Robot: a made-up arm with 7 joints. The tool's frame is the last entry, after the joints. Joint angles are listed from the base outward.
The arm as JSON. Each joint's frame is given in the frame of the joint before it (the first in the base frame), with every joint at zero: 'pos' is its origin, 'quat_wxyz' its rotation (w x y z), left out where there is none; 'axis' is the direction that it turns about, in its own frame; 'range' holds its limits. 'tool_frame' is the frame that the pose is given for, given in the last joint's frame.
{
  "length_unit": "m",
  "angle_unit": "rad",
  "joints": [
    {
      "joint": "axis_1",
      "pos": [
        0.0,
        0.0,
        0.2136
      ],
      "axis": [
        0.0,
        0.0,
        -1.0
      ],
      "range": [
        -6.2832,
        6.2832
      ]
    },
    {
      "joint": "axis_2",
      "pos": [
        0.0,
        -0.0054,
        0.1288
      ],
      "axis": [
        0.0,
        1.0,
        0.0
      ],
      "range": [
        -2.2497,
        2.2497
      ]
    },
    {
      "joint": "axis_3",
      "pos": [
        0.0,
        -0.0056,
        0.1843
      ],
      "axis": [
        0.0,
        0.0,
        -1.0
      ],
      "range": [
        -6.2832,
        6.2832
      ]
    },
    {
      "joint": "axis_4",
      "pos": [
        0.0,
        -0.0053,
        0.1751
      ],
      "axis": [
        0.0,
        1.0,
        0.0
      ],
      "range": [
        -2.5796,
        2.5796
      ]
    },
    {
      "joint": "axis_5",
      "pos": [
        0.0,
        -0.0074,
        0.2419
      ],
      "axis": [
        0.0,
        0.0,
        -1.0
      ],
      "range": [
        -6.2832,
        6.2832
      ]
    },
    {
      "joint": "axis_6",
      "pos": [
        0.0,
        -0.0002,
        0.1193
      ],
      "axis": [
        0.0,
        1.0,
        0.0
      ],
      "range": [
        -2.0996,
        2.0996
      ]
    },
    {
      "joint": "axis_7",
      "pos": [
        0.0,
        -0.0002,
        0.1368
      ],
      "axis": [
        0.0,
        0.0,
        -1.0
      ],
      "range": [
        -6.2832,
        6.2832
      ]
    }
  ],
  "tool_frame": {
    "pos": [
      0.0,
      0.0,
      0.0
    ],
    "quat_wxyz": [
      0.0,
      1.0,
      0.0,
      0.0
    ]
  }
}
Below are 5 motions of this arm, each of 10 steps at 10 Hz.
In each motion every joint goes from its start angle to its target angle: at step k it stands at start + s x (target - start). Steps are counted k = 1, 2, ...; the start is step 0. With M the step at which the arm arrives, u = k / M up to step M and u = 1 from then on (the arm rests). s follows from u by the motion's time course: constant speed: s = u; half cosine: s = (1 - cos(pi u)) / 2; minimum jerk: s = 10 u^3 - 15 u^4 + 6 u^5.
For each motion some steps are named. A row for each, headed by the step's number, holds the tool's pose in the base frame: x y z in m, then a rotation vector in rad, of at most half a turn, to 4 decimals.
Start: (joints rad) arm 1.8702 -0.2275 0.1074 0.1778 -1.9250 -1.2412 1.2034
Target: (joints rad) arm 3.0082 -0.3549 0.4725 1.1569 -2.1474 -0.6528 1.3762
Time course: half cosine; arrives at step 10
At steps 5, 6, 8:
5: -0.1817 0.1180 1.0656 -1.0575 1.8992 -1.2959
6: -0.2018 0.1503 1.0370 -0.8068 1.9870 -1.3181
8: -0.2094 0.2293 0.9729 -0.4247 2.0304 -1.3995

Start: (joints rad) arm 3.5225 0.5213 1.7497 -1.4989 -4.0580 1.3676 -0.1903
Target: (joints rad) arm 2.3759 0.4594 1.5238 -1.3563 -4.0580 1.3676 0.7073
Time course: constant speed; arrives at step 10
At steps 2, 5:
2: -0.1564 -0.3771 0.6508 -1.3067 -0.7160 0.8893
5: 0.0007 -0.3997 0.6804 -1.4000 -0.7940 1.4518

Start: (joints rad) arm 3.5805 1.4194 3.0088 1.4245 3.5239 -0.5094 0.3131
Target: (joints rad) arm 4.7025 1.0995 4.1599 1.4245 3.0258 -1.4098 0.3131
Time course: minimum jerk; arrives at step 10
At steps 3, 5, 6, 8, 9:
3: -0.2303 0.1009 0.8766 -1.4115 -1.9901 -0.3233
5: -0.2698 0.0373 0.8155 -1.2567 -1.6084 -1.0079
6: -0.3053 0.0520 0.7617 -1.1358 -1.4839 -1.3667
8: -0.3301 0.1289 0.6779 -0.9450 -1.4247 -1.8405
9: -0.3286 0.1487 0.6623 -0.9090 -1.4305 -1.9236

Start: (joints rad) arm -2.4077 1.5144 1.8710 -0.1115 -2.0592 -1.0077 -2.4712
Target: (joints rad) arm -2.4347 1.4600 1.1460 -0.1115 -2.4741 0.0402 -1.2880
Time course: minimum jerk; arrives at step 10
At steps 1, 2, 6, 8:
1: -0.5980 0.5171 0.4983 2.3197 -1.6705 0.8099
2: -0.5998 0.5235 0.4971 2.2514 -1.6749 0.8750
6: -0.6419 0.5476 0.4669 1.8452 -1.4426 1.7350
8: -0.6639 0.5255 0.4670 1.9621 -1.2812 2.0034

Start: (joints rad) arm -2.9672 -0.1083 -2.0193 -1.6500 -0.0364 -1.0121 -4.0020
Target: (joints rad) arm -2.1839 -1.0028 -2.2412 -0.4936 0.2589 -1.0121 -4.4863
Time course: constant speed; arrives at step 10
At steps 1, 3, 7, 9, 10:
1: -0.0522 0.4212 0.6381 -0.0298 0.8842 -2.2006
3: 0.0869 0.3964 0.7630 -0.0305 1.3653 -2.3156
7: 0.3872 0.1165 0.9090 -0.0626 -2.1524 1.9501
9: 0.4762 -0.1193 0.8944 -0.1236 -2.1779 1.3663
10: 0.4918 -0.2475 0.8610 -0.1517 -2.1666 1.0738

